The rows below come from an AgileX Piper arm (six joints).
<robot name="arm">
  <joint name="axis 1" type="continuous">
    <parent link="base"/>
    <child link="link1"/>
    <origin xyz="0 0 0.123" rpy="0 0 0"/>
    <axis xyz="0 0 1"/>
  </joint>
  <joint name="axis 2" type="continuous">
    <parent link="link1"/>
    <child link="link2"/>
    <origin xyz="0 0 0" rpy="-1.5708 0 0"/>
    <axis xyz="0 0 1"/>
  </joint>
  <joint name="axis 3" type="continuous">
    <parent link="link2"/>
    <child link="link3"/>
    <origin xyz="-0.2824 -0.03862 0" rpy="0 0 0"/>
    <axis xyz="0 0 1"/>
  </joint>
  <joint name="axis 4" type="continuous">
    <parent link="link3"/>
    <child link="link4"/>
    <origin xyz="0.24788 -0.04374 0" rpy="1.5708 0 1.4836"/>
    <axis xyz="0 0 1"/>
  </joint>
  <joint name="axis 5" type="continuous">
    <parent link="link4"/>
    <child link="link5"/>
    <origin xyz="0 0 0" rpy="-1.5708 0 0"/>
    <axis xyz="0 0 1"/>
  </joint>
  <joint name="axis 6" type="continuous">
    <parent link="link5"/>
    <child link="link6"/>
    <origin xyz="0 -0.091 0" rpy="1.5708 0 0"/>
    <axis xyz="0 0 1"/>
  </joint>
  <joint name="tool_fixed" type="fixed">
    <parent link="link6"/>
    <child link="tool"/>
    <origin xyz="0 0 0" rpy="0 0 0"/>
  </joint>
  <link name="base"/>
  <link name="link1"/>
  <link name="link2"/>
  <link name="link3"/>
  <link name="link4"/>
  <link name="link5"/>
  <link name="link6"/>
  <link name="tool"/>
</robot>
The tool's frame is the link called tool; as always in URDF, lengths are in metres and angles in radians. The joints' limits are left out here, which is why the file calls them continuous.
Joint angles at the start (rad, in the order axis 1, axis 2, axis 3, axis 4, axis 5, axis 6): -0.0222 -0.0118 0.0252 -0.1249 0.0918 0.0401
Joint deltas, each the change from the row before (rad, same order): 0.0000 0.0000 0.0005 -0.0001 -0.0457 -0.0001; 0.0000 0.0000 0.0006 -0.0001 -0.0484 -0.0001; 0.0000 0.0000 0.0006 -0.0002 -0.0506 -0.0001; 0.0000 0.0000 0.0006 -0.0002 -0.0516 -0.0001; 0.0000 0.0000 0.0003 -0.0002 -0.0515 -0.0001; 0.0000 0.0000 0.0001 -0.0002 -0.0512 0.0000; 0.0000 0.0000 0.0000 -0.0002 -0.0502 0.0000; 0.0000 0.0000 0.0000 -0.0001 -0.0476 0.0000; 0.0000 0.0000 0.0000 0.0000 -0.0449 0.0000; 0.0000 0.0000 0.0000 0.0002 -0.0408 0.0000; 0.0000 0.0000 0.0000 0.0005 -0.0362 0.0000; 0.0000 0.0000 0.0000 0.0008 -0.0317 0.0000; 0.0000 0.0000 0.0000 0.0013 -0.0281 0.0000; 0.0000 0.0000 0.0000 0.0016 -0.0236 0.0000; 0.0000 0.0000 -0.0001 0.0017 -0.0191 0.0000; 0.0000 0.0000 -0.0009 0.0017 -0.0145 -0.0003
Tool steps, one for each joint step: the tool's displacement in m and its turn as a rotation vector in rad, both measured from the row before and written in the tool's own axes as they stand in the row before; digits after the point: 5 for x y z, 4 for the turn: -0.00399 0.00018 -0.00007 -0.0019 -0.0452 -0.0002; -0.00420 0.00019 -0.00008 -0.0020 -0.0478 -0.0002; -0.00439 0.00020 -0.00010 -0.0021 -0.0500 -0.0003; -0.00449 0.00021 -0.00011 -0.0021 -0.0510 -0.0003; -0.00458 0.00020 -0.00012 -0.0021 -0.0512 -0.0003; -0.00462 0.00019 -0.00012 -0.0021 -0.0511 -0.0002; -0.00456 0.00019 -0.00011 -0.0020 -0.0502 -0.0002; -0.00433 0.00017 -0.00010 -0.0019 -0.0476 -0.0001; -0.00408 0.00016 -0.00009 -0.0018 -0.0449 0.0000; -0.00371 0.00014 -0.00008 -0.0015 -0.0408 0.0002; -0.00329 0.00011 -0.00006 -0.0012 -0.0362 0.0005; -0.00288 0.00008 -0.00005 -0.0009 -0.0317 0.0007; -0.00256 0.00005 -0.00004 -0.0005 -0.0281 0.0012; -0.00215 0.00001 -0.00003 -0.0002 -0.0236 0.0014; -0.00177 -0.00001 -0.00001 0.0001 -0.0192 0.0015; -0.00161 -0.00005 0.00009 0.0004 -0.0154 0.0011
